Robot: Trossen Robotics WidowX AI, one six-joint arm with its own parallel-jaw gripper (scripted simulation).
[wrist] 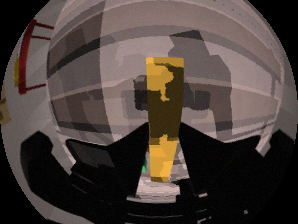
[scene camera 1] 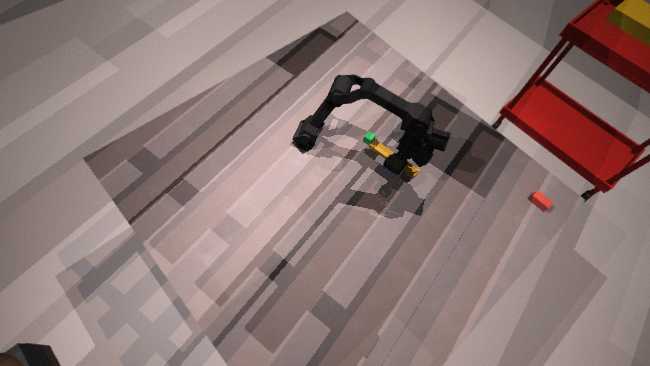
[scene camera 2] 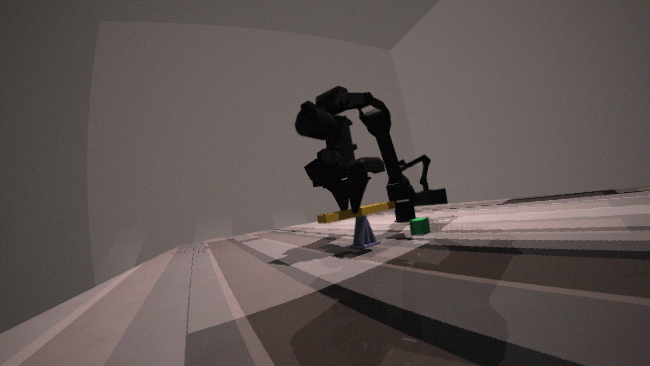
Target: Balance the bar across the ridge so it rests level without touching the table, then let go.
Labels:
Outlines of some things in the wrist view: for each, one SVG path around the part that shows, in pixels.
My gripper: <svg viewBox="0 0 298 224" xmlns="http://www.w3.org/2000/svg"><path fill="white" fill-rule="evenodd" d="M295 141L277 129L269 140L269 151L265 156L261 156L257 151L257 145L262 136L254 135L231 143L221 143L220 140L197 131L196 128L190 128L181 121L178 139L188 168L194 196L208 193L208 196L172 204L126 200L126 197L136 196L137 185L140 184L149 144L149 123L133 129L129 135L106 147L76 139L65 140L65 145L76 160L71 168L71 176L64 171L56 157L53 157L53 143L49 141L49 137L43 132L36 131L20 145L20 165L32 193L57 209L63 209L74 216L77 214L92 224L190 224L205 217L209 220L202 221L201 224L249 224L261 212L281 183L290 163Z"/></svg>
A yellow bar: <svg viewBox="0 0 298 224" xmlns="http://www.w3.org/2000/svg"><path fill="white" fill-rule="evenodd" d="M146 57L150 176L152 176L152 181L165 183L165 181L169 180L170 168L173 167L174 152L177 149L178 128L180 128L182 100L184 100L184 59L182 57Z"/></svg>

